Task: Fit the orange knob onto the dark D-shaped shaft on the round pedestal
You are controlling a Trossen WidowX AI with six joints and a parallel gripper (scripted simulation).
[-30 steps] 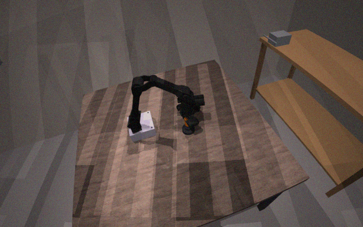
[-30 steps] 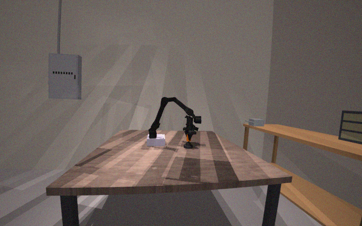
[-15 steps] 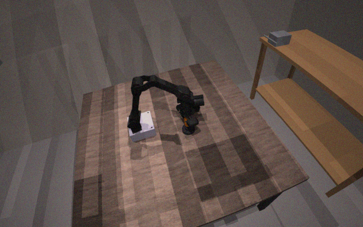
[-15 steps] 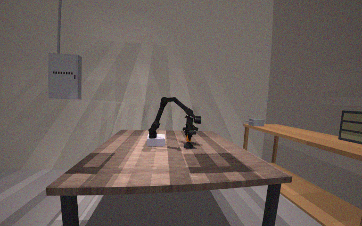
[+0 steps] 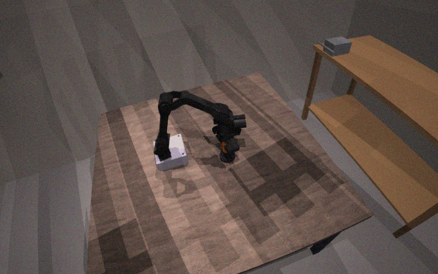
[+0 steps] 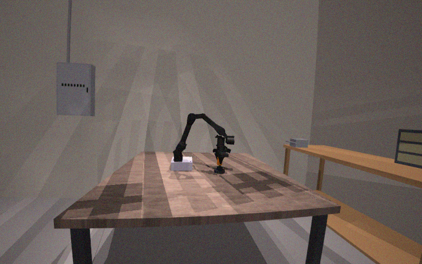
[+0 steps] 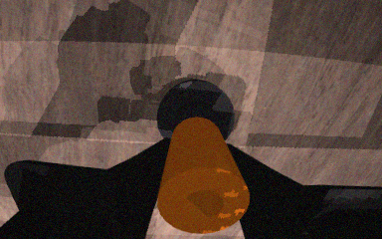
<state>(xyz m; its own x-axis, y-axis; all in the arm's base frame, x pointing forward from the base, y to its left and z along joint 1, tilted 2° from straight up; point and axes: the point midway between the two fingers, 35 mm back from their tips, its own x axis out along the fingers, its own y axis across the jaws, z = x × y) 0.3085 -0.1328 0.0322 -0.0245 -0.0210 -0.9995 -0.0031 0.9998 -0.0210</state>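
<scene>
Right now the orange knob is 2 cm above my gripper tip. Also, from my gripper tip: round pedestal: 4 cm below.
</scene>
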